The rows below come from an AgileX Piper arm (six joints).
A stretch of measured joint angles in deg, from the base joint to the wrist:
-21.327, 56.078, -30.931, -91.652, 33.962, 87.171
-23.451, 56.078, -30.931, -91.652, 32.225, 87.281
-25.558, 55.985, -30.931, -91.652, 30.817, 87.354
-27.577, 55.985, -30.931, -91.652, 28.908, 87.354
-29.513, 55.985, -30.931, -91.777, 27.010, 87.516
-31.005, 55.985, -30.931, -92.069, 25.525, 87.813
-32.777, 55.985, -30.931, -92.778, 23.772, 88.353
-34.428, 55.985, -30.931, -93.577, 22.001, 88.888
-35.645, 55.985, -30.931, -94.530, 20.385, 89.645
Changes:
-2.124, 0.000, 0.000, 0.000, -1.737, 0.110
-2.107, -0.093, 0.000, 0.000, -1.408, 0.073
-2.019, 0.000, 0.000, 0.000, -1.909, 0.000
-1.936, 0.000, 0.000, -0.125, -1.898, 0.162
-1.492, 0.000, 0.000, -0.292, -1.485, 0.297
-1.772, 0.000, 0.000, -0.709, -1.753, 0.540
-1.651, 0.000, 0.000, -0.799, -1.771, 0.535
-1.217, 0.000, 0.000, -0.953, -1.616, 0.757

